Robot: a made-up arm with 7 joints.
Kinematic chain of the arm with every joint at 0, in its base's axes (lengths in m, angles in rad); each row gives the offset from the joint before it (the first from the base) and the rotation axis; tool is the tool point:
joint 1: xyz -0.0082 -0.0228 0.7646 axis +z
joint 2: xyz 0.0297 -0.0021 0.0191 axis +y
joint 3: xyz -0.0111 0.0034 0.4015 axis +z
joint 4: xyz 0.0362 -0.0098 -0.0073 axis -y
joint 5: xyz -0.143 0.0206 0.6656 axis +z
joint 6: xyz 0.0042 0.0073 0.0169 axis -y
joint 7: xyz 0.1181 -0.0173 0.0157 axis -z
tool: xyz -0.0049 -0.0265 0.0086
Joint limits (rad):
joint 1: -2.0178..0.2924
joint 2: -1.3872..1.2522
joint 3: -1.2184..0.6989
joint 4: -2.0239..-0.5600
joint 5: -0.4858..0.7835
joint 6: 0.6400..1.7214
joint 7: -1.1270..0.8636
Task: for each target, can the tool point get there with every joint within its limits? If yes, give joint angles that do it. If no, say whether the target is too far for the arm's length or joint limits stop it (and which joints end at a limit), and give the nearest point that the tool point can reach.
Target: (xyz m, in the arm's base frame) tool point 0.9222 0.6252 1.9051
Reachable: no: too far | nearest point 0.7384 0.4429 1.6605 | short by 0.356 m
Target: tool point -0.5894 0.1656 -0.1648
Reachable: no: joint limits stop it (at a limit: joint 1, joint 2, joint 4, joint 7) | nearest point -0.5514 -0.1412 0.1898 | short by 0.470 m
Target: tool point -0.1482 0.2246 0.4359
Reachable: no: joint limits stop it (at a limit: joint 1, joint 2, joint 3, joint 4, joint 6, joint 7) | nearest point 0.1223 0.5364 0.2753 | short by 0.443 m
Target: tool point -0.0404 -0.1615 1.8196
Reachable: yes | joints -0.1080 -0.8489 -0.1587 -1.3118 0.6666 1.4495 0.1718
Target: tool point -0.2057 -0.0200 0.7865
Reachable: no: joint limits stop it (at a limit: joint 3, joint 4, joint 6) | nearest point -0.7739 -0.0119 0.7994 | short by 0.568 m
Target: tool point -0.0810 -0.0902 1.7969
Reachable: yes | joints -1.7133 -0.8288 -0.0809 -1.3207 0.2784 0.8228 -0.7419
